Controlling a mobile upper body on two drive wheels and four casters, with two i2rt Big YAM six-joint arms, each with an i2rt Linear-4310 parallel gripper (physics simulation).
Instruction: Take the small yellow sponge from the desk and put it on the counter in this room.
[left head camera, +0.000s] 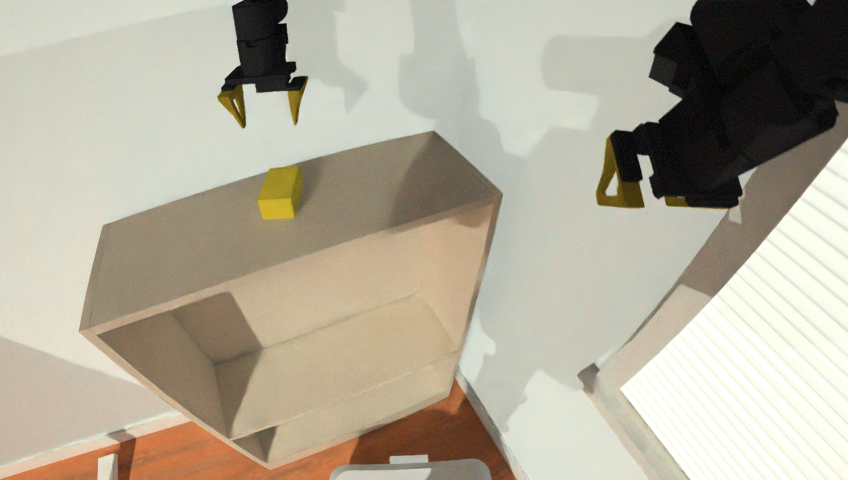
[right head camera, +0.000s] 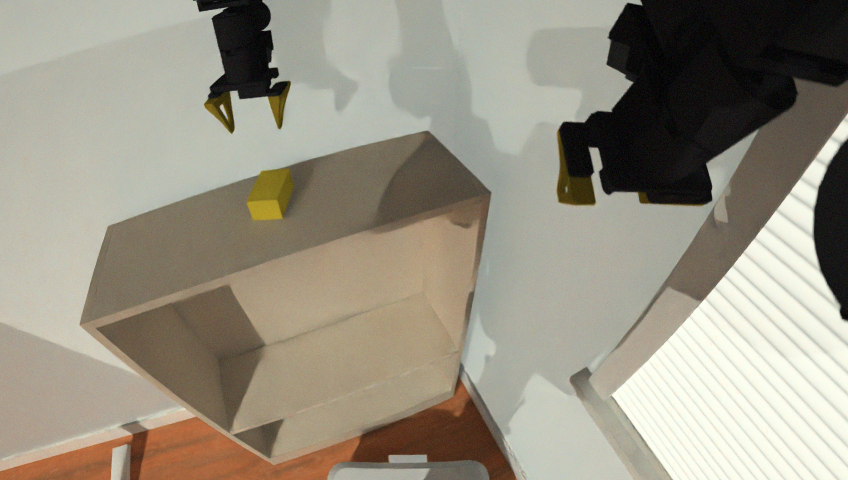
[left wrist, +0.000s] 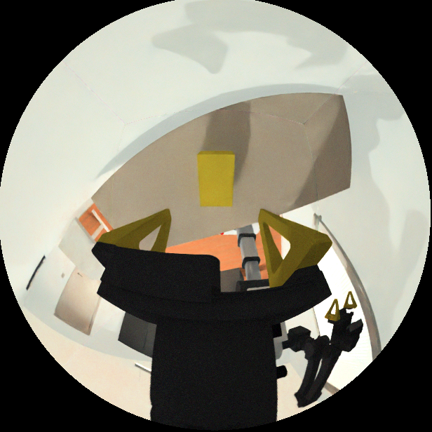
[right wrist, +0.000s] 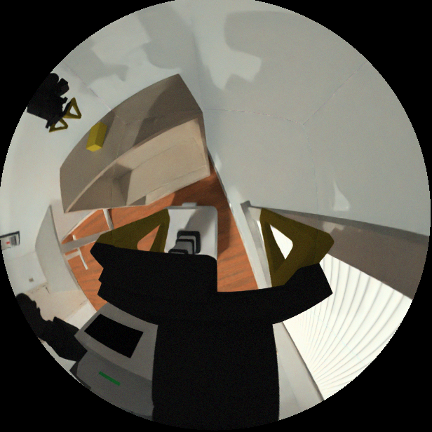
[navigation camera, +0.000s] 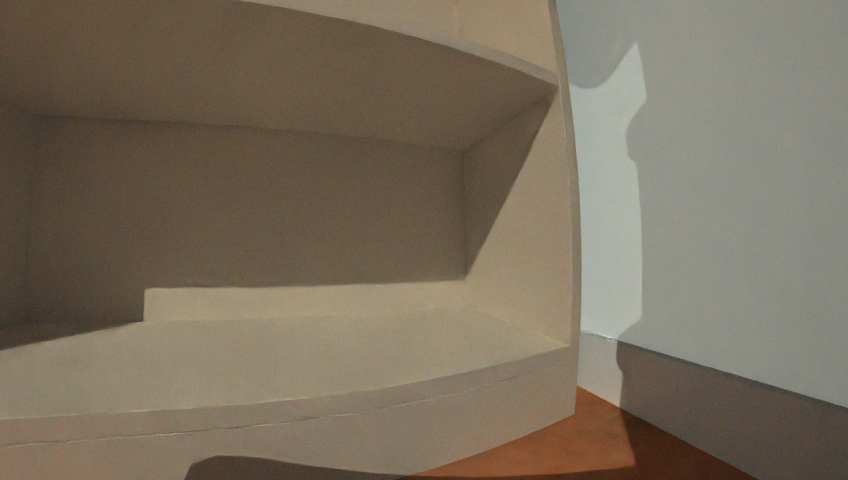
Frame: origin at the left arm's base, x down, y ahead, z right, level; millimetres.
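Where they show: left gripper, fingertip midpoint: (left head camera: 269, 125) (right head camera: 256, 129); right gripper, fingertip midpoint: (left head camera: 633, 199) (right head camera: 601, 196).
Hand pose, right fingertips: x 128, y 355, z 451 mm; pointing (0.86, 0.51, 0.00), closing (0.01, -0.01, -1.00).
Things, the pixels of their top centre, and the offset from my right fingertips. "pt": a spot on its surface instead. Level surfaces: height alone.
- small yellow sponge, top centre: (left head camera: 279, 182) (right head camera: 268, 184) dx +177, dy +279, dz -463 mm
- beige open-fronted counter, surface height: dx +222 mm
- window with white blinds, surface spot: (right head camera: 743, 333) (left head camera: 753, 325) pt dx +109, dy -119, dz +209 mm
- wooden floor, surface height: dx +1282 mm
The small yellow sponge (left head camera: 279, 193) (right head camera: 270, 195) (left wrist: 216, 180) (right wrist: 96, 137) lies on the top of the beige open-fronted counter (left head camera: 178, 237) (right head camera: 172, 237) (left wrist: 155, 165) (right wrist: 80, 180), near the middle of its length. The counter's open front (navigation camera: 574, 237) fills much of the navigation view. My left gripper (left head camera: 269, 126) (right head camera: 255, 130) (left wrist: 214, 213) is open and empty, above and apart from the sponge. My right gripper (left head camera: 654, 205) (right head camera: 618, 202) (right wrist: 214, 213) is open and empty, held away from the counter at the right. The desk cannot be made out in these views.
A wall stands behind the counter and another at its right. A window with white blinds (left head camera: 761, 333) (right head camera: 743, 333) is at the right, near my right arm. The wooden floor (left head camera: 428, 428) (navigation camera: 553, 446) shows below, with part of my grey base (left head camera: 410, 472) at the bottom.
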